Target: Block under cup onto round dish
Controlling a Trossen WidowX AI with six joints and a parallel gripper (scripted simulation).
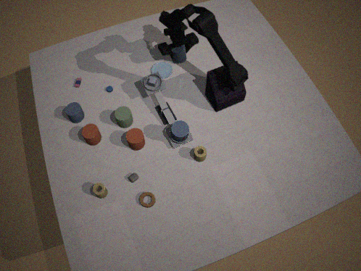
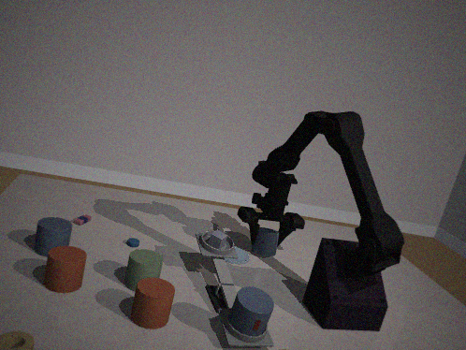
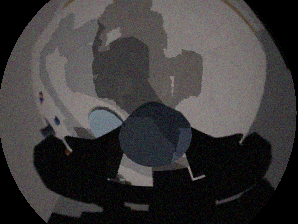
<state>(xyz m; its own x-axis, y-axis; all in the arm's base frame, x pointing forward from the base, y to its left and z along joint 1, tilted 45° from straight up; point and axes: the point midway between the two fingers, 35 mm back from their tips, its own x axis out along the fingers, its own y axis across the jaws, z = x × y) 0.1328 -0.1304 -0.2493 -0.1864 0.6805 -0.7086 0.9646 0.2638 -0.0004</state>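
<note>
Right now my gripper tip is 17 cm to the right of the grey block, 16 cm short of it and 6 cm below it. Also, from my gripper tip: blue disc (36 cm ahead, 9 cm to the left, 2 cm below); then pale blue round dish (10 cm ahead, 5 cm to the left, 2 cm below); then balance (29 cm to the left, 14 cm ahead, 1 cm above).
</note>
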